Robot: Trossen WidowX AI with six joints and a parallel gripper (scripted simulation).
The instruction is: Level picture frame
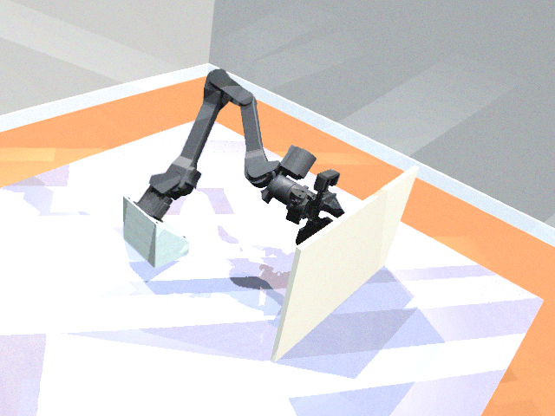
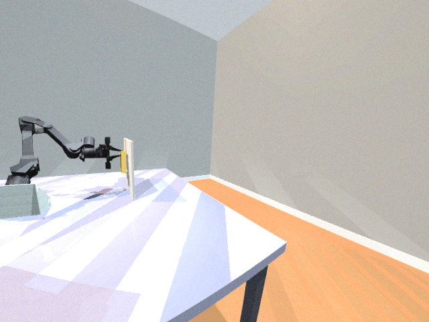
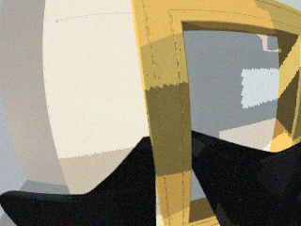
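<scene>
My gripper tip is now 50 mm above the picture frame. Also, from my gripper tip: cream wall panel (20 mm ahead, 70 mm below).
</scene>
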